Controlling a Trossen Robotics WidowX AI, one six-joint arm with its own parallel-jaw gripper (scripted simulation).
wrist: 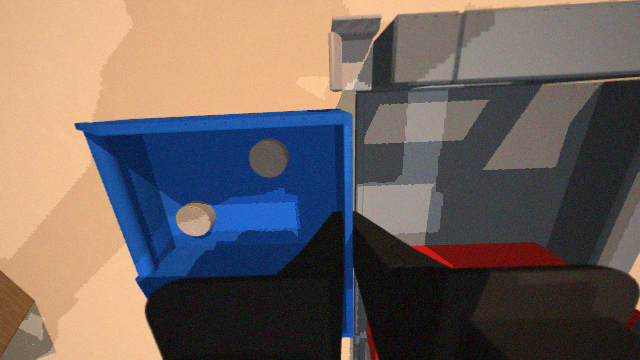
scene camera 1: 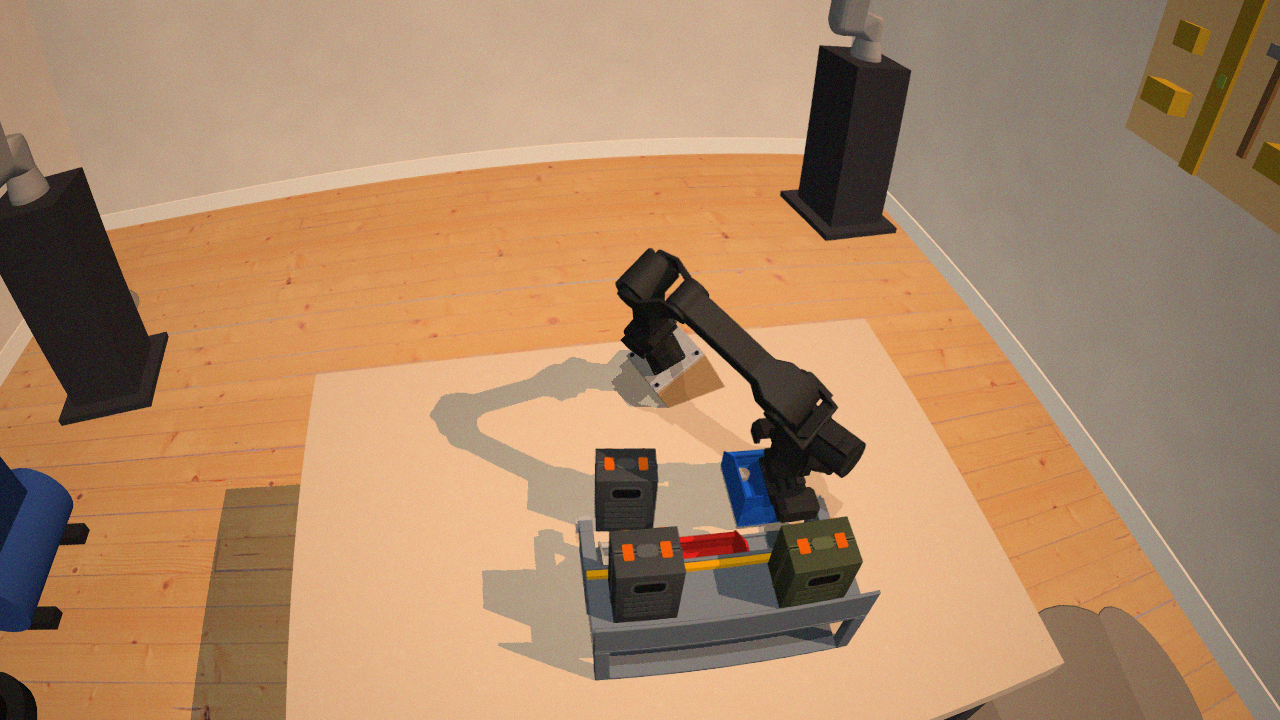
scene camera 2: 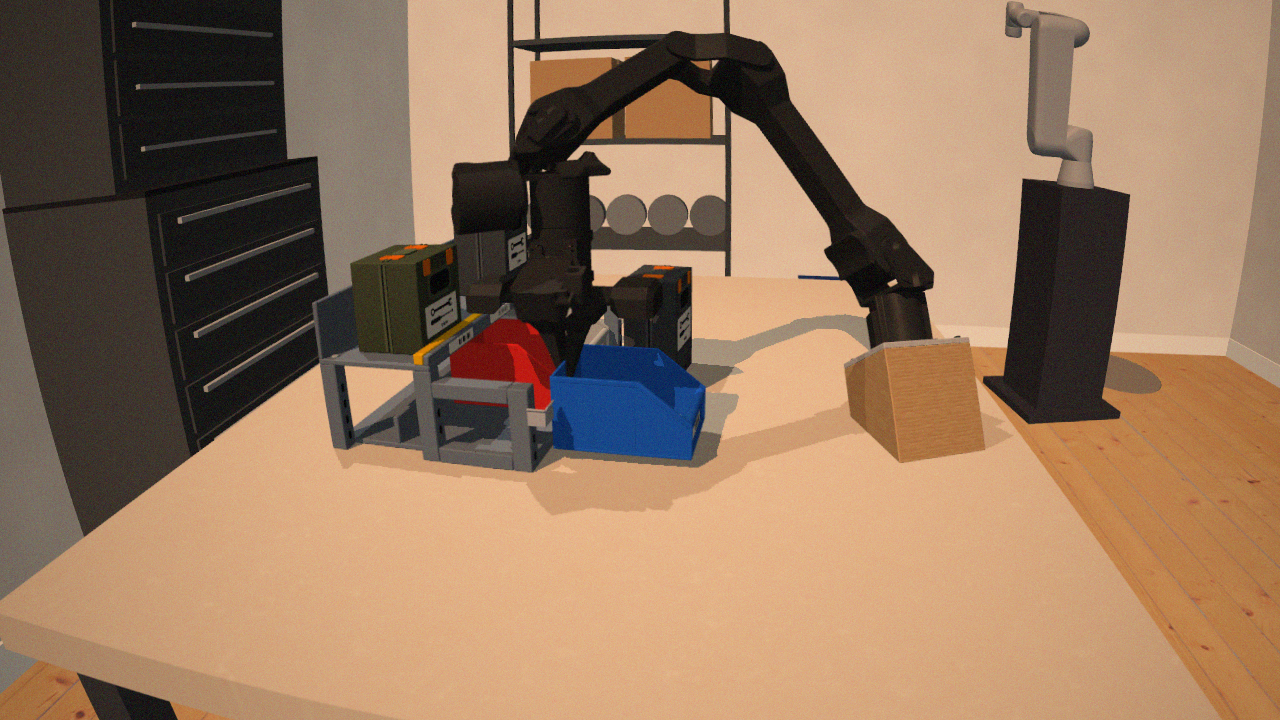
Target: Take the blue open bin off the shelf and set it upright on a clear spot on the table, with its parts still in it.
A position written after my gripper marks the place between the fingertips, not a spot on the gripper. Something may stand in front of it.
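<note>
There is a blue open bin [scene camera 2: 622, 400] that I can see, and the wrist view gives me the blue open bin [wrist: 262, 223] too, as does scene camera 1 with the blue open bin [scene camera 1: 749, 509]. I also see a red bin [scene camera 2: 527, 363], and scene camera 1 shows me the red bin [scene camera 1: 729, 542] as well. My gripper [scene camera 2: 567, 378] is visible too; I find my gripper [wrist: 344, 220] in the wrist view, and scene camera 1 shows my gripper [scene camera 1: 773, 502].
</note>
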